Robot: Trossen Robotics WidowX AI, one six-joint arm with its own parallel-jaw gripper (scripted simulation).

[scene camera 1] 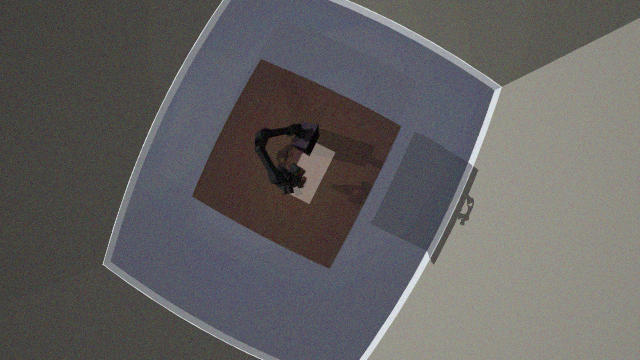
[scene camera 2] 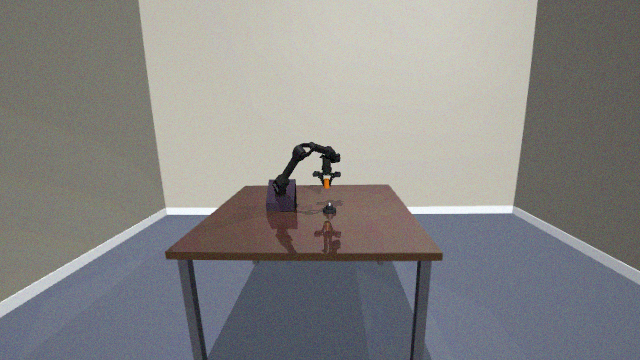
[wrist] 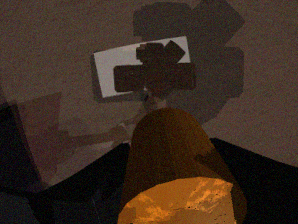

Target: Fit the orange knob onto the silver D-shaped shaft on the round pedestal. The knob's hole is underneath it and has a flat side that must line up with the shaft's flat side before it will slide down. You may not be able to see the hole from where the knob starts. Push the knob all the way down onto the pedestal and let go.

Labels:
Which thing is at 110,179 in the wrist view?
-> My gripper.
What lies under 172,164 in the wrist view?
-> An orange knob.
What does my gripper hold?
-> An orange knob.

